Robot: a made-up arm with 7 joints.
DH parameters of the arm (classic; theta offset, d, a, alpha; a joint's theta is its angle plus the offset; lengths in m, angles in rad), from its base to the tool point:
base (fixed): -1.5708 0.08 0 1.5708
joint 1: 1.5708 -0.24 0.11 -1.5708
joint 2: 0 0.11 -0.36 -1.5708
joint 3: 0 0.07 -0.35 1.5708
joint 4: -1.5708 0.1 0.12 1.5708
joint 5: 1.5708 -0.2 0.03 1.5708
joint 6: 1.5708 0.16 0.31 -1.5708
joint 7: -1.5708 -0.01 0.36 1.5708
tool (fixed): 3.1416 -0.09 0 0
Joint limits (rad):
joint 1: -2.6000..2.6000
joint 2: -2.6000..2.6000
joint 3: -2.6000..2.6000
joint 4: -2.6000..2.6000
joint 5: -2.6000..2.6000
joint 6: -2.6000..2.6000
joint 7: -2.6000..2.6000
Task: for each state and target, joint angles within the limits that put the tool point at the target. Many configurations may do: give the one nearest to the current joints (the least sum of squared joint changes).
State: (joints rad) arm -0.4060 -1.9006 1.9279 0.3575 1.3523 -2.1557 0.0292
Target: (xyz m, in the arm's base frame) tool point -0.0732 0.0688 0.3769
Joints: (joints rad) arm -0.2337 -1.6816 1.5742 0.2379 1.4395 -2.1328 -0.4015
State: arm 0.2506 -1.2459 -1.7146 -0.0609 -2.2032 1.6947 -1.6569
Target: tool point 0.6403 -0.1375 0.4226
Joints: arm 0.0463 -1.2224 -1.3894 0.3583 -2.6000 1.6849 -1.1022
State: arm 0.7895 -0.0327 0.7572 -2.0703 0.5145 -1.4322 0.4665
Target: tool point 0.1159 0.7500 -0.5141
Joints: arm 0.7806 -0.0344 0.8577 -2.0098 0.7965 -1.5491 0.5982
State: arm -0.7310 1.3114 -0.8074 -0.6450 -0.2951 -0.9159 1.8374
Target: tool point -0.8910 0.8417 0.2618
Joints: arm -0.9708 0.9475 -0.0910 -1.2244 -0.5155 -1.1930 1.3257
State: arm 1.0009 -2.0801 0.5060 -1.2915 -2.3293 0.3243 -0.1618
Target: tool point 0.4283 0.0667 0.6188
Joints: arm 0.2789 -2.2987 0.1776 -1.4977 -2.3467 0.4645 -0.1918
